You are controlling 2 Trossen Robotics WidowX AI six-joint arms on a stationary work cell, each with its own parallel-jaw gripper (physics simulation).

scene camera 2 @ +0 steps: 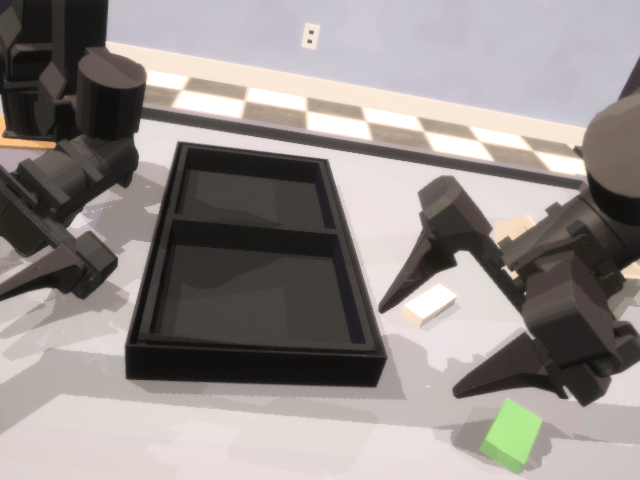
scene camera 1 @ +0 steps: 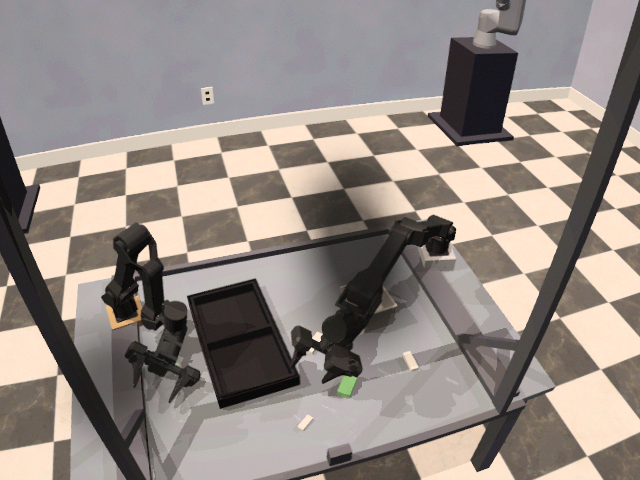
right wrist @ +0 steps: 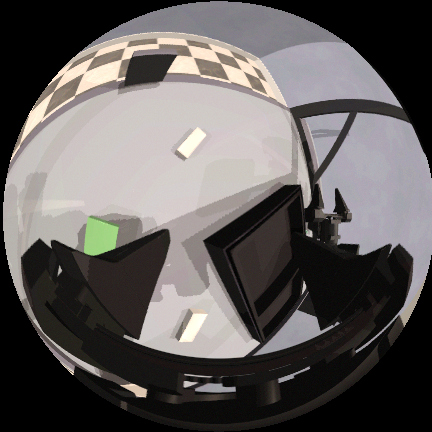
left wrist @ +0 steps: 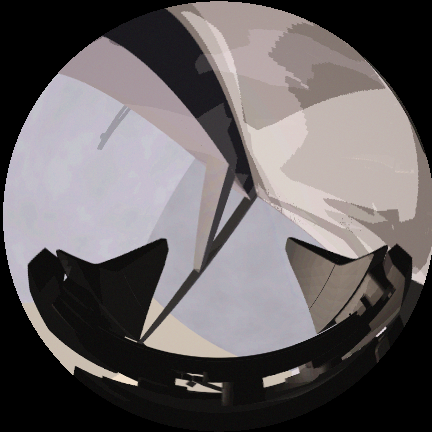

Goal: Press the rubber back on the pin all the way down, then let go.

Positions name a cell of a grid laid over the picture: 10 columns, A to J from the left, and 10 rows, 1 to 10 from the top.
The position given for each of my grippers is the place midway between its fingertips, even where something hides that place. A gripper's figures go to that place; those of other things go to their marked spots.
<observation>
My left gripper (scene camera 1: C9): 1.28 m from the lens. My right gripper (scene camera 1: E8) is 1.26 m from the lens. A black two-compartment tray (scene camera 1: D8) is 1.38 m from the lens. A tan box (scene camera 1: G7): 1.42 m from the lens.
</observation>
